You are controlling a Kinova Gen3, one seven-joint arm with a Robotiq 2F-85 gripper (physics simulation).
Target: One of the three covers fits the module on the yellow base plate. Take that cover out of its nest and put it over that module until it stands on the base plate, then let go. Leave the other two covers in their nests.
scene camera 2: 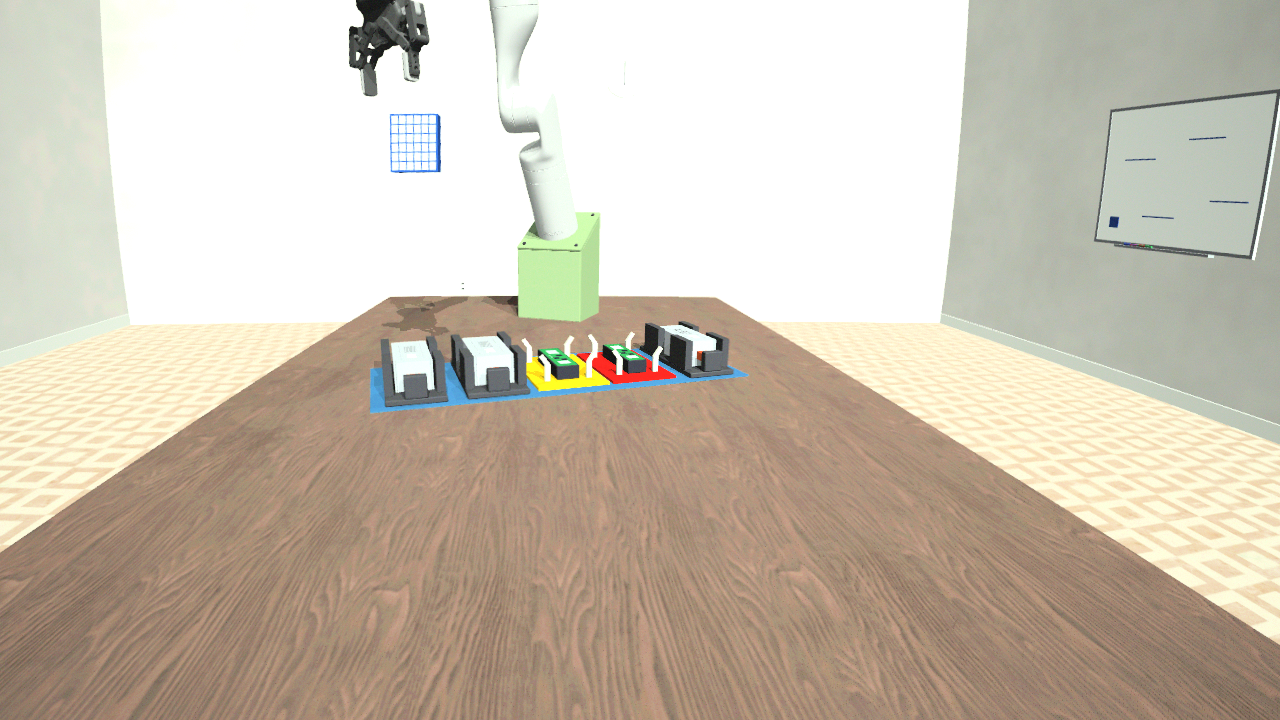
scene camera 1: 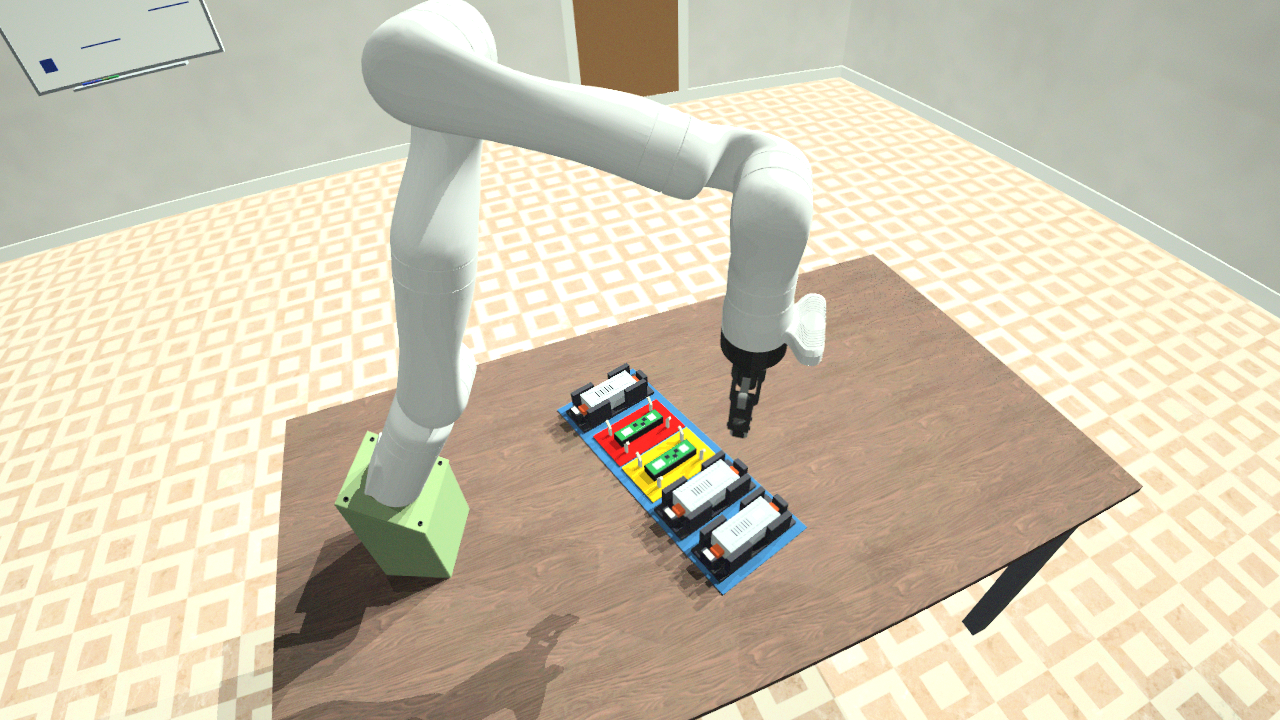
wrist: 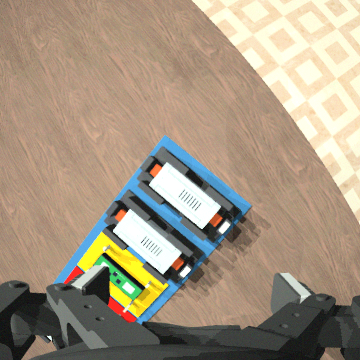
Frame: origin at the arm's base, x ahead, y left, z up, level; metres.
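Seen in the pictures: gripper, fingertip midpoint: [scene camera 2: 390, 88] [scene camera 1: 744, 405] [wrist: 190, 289]; arm's base at its link origin: [scene camera 2: 557, 229] [scene camera 1: 395, 482].
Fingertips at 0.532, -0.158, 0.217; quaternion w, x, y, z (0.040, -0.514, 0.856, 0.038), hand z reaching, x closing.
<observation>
Offsets run from my fingertips to a thing's top centre, as dx, dy, dz. "spot": to the spot under its first point.
Three white-grey covers stand in black nests: an end cover {+0.046, +0.037, -0.363} [scene camera 1: 744, 528] [scene camera 2: 412, 367] [wrist: 185, 195], one beside it {+0.000, +0.135, -0.363} [scene camera 1: 705, 488] [scene camera 2: 486, 360] [wrist: 147, 241] next to the yellow base plate {-0.068, +0.281, -0.407} [scene camera 1: 640, 478] [scene camera 2: 572, 383] [wrist: 90, 254], and one at the opposite end [scene camera 1: 608, 389] [scene camera 2: 687, 340], which does not show in the wrist view. A green-topped module {spot: -0.049, +0.229, -0.387} [scene camera 1: 669, 458] [scene camera 2: 558, 360] [wrist: 120, 281] lies uncovered on the yellow plate. My gripper [scene camera 1: 738, 433] [scene camera 2: 390, 85] [wrist: 190, 289] is open and empty, high above the table. In the wrist view its left finger overlaps the plates.
A blue board {spot: +0.126, +0.029, -0.399} [scene camera 1: 787, 528] [scene camera 2: 380, 399] [wrist: 167, 143] carries nests and plates. A red plate {spot: -0.035, +0.371, -0.407} [scene camera 1: 660, 412] [scene camera 2: 640, 376] with another green module {spot: -0.093, +0.323, -0.387} [scene camera 1: 638, 427] [scene camera 2: 623, 357] lies beside the yellow one. Upright white posts surround both modules. The arm stands on a green block [scene camera 1: 407, 546] [scene camera 2: 554, 286].
</observation>
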